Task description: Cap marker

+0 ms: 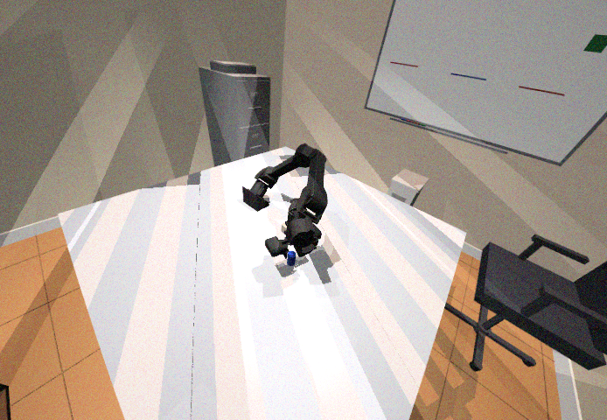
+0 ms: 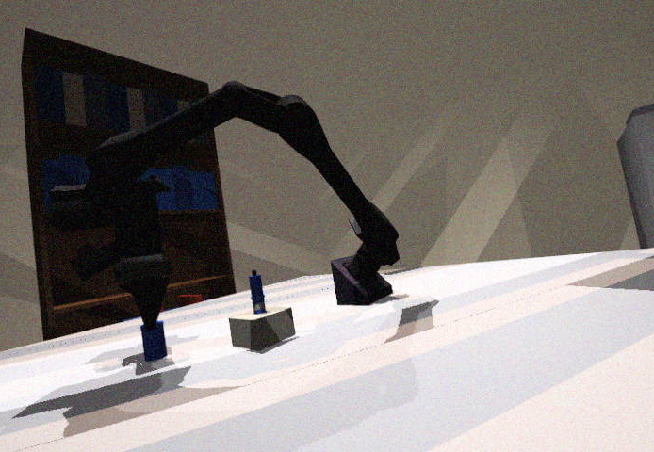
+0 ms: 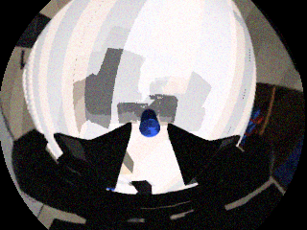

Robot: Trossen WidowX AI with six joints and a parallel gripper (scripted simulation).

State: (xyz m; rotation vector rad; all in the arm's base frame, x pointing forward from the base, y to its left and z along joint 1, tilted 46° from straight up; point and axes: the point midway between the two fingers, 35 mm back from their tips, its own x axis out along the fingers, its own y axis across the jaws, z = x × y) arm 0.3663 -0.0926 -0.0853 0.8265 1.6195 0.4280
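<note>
Right now the blue cap is 20 mm below my gripper tip. Round my gripper tip: holder block 120 mm to the left, 110 mm behind, 30 mm below.
</note>
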